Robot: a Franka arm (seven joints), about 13 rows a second.
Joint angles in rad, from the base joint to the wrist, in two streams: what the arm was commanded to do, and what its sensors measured. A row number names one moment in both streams.
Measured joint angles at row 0:
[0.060 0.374 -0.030 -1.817 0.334 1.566 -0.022]
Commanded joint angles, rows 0 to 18:
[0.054 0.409 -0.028 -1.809 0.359 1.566 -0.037]
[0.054 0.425 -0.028 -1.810 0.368 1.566 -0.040]
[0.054 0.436 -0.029 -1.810 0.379 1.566 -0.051]
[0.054 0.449 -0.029 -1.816 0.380 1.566 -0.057]
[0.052 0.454 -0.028 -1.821 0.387 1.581 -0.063]
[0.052 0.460 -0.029 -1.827 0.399 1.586 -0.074]
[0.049 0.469 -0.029 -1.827 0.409 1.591 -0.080]
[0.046 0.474 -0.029 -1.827 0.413 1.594 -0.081]
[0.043 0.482 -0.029 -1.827 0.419 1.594 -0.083]
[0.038 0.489 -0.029 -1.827 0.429 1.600 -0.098]
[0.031 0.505 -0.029 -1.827 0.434 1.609 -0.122]
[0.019 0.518 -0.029 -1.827 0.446 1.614 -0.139]
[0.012 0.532 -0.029 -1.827 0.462 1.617 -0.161]
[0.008 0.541 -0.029 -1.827 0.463 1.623 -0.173]
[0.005 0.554 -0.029 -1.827 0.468 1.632 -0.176]
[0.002 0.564 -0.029 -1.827 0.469 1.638 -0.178]
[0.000 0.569 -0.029 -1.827 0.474 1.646 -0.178]
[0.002 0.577 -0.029 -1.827 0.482 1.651 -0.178]
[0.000 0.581 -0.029 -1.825 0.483 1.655 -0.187]
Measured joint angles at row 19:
[0.011 0.546 -0.037 -1.822 0.463 1.615 -0.152]
